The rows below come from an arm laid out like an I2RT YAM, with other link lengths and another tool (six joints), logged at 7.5 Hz.
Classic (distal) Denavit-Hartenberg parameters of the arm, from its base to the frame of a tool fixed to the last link. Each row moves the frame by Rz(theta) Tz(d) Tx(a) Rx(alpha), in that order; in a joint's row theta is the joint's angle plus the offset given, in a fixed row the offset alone. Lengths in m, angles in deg.
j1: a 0.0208; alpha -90; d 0.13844; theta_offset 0
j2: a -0.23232; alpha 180; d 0; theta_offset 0
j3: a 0.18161; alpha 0; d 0; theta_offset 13.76
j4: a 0.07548; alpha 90; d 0.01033; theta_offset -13.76
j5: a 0; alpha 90; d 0.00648; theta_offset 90
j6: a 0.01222; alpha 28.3; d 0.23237; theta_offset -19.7
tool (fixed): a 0; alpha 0; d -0.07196; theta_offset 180
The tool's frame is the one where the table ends.
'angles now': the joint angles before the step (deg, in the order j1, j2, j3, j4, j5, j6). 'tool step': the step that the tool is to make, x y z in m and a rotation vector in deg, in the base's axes. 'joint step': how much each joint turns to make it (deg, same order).
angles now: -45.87, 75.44, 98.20, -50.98, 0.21, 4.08
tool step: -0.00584, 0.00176, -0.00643, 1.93, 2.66, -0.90
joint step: 0.06, 1.48, 2.61, -4.37, 1.11, -0.01
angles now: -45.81, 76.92, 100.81, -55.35, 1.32, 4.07
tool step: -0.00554, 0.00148, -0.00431, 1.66, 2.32, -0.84
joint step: -0.03, 1.51, 2.81, -4.10, 0.96, 0.02
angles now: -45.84, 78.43, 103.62, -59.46, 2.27, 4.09
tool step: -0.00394, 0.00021, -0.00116, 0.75, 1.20, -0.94
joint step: 0.00, 0.88, 1.81, -2.32, 0.97, 0.26
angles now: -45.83, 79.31, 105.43, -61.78, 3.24, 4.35
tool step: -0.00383, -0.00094, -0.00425, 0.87, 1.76, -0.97
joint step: 0.00, 1.09, 1.17, -1.94, 1.17, 0.05
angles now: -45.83, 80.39, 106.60, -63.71, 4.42, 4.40
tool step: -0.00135, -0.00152, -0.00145, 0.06, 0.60, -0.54
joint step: -0.03, 0.36, 0.13, -0.23, 0.64, 0.00
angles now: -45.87, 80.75, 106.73, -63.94, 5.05, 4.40
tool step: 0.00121, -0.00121, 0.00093, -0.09, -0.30, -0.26
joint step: 0.07, 0.27, 0.30, 0.22, 0.16, 0.32
